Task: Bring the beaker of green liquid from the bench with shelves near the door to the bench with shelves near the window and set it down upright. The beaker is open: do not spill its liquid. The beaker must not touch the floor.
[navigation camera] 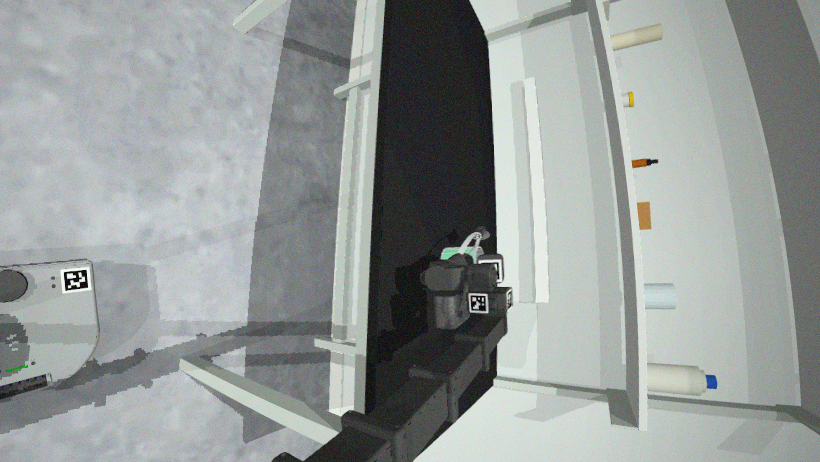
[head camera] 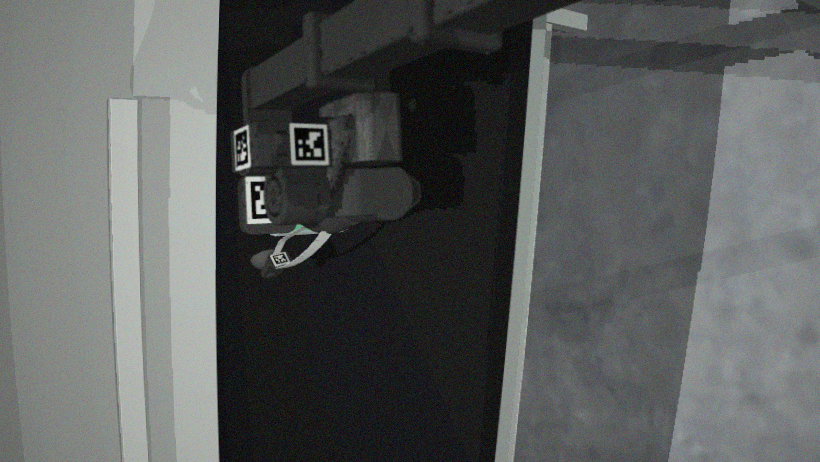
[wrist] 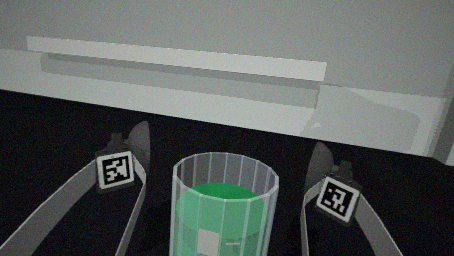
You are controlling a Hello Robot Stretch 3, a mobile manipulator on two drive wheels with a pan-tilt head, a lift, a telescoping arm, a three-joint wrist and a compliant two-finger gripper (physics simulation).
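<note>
The open beaker of green liquid [head camera: 298, 228] [navigation camera: 452, 253] [wrist: 222, 217] stands upright on the black bench top [head camera: 355, 355] [navigation camera: 436, 126] [wrist: 45, 125]. In the wrist view it is between my two fingers, with a gap on each side and its rim near fingertip level. Its lower part is cut off by that view's bottom edge. My gripper [wrist: 229, 150] is open around it. In the head view and the navigation view my wrist hides much of the beaker and one finger.
A white ledge [head camera: 127, 241] [navigation camera: 537, 189] [wrist: 175, 56] runs along the bench's back. A shelf board [navigation camera: 618, 172] beyond it bears a blue-capped bottle [navigation camera: 677, 379], a pale blue cylinder [navigation camera: 659, 296] and an orange block [navigation camera: 644, 215]. My base [navigation camera: 63, 324] is on the floor in front of the bench.
</note>
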